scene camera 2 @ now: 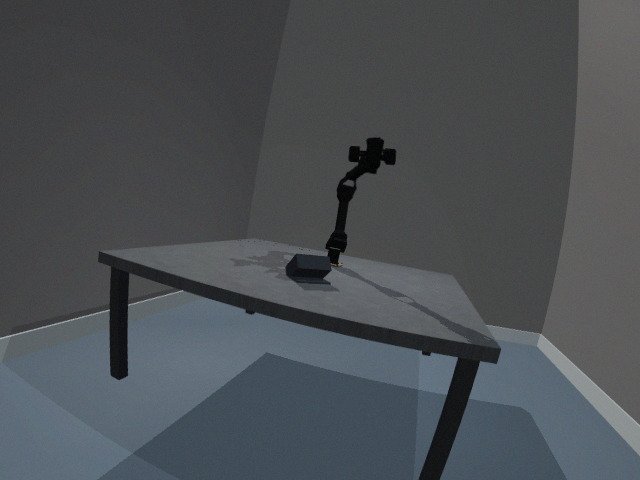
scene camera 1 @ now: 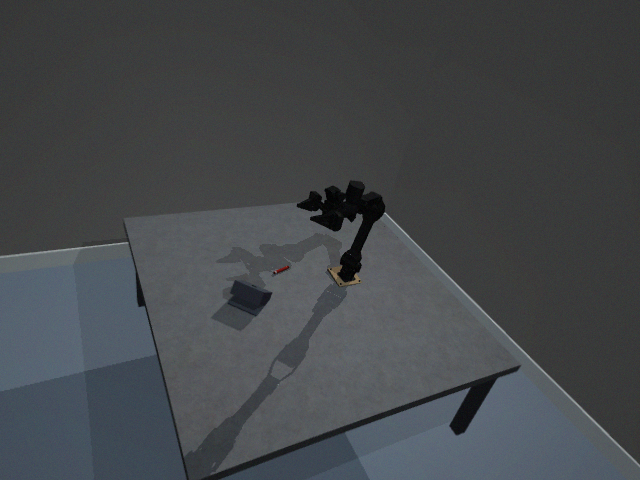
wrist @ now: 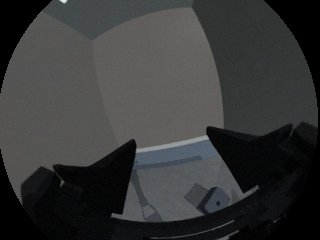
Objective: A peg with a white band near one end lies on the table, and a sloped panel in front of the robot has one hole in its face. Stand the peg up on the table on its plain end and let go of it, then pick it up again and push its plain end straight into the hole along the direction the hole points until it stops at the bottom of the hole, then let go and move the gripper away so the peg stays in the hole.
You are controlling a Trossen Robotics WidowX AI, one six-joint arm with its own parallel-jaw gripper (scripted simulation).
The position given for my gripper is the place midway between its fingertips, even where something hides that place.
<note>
My gripper (scene camera 1: 303,211) is open and holds nothing. I also see a sloped dark panel (scene camera 2: 301,265).
My gripper also shows in scene camera 2 (scene camera 2: 371,149) and in the wrist view (wrist: 171,137).
</note>
